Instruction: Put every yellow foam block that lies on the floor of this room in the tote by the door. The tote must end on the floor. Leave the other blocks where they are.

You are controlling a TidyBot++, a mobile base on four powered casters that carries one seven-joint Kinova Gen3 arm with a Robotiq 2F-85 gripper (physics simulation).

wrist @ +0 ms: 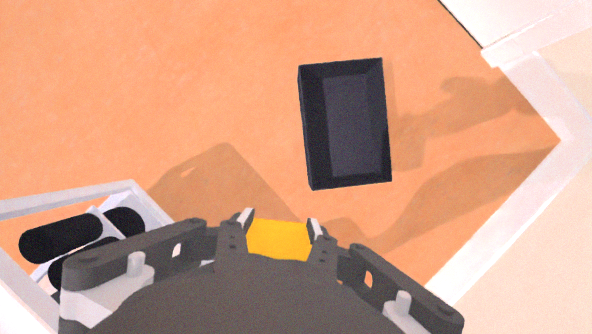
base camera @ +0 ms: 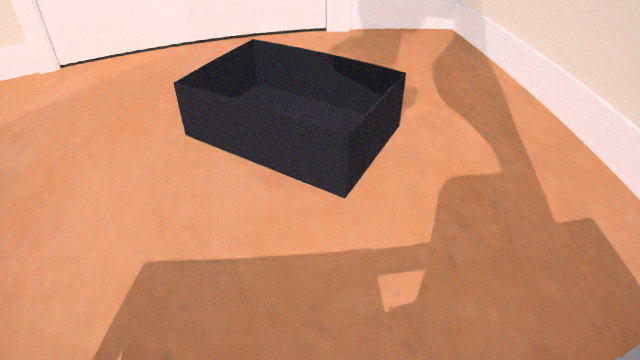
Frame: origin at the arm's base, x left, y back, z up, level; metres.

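Seen in the pictures: gripper, fingertip midpoint: [wrist: 279, 224].
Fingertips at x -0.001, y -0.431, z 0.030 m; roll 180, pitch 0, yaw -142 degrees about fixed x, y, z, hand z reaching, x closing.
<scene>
A point is followed by its place in that frame.
A black open tote [base camera: 265, 130] @[x 0.031, y -0.525, z -0.330 m] [wrist: 347, 125] @[x -0.016, y -0.652, z -0.394 m] stands upright on the floor near the door. Its inside bottom shows bare in the wrist view, with no block on it. My gripper [wrist: 279, 224] @[x -0.001, y -0.431, z 0.030 m] is shut on a yellow foam block [wrist: 278, 240] @[x 0.000, y -0.433, z 0.065 m] and holds it between both fingertips. In the wrist view the gripper is high above the floor, with the tote beyond the fingertips and a little to the right. The gripper and the block do not show in the base camera view. No block shows on the floor in these views.
The white door [base camera: 180, 25] @[x 0.269, y -1.071, z -0.337 m] is behind the tote. A wall with a white baseboard [base camera: 560, 95] @[x -0.540, y -0.648, z -0.352 m] [wrist: 505, 220] @[x -0.529, y -0.808, z -0.354 m] runs along the right side and meets the door wall in a corner. Part of my base's white frame [wrist: 65, 196] shows at the lower left. Arm and base shadows fall on the floor.
</scene>
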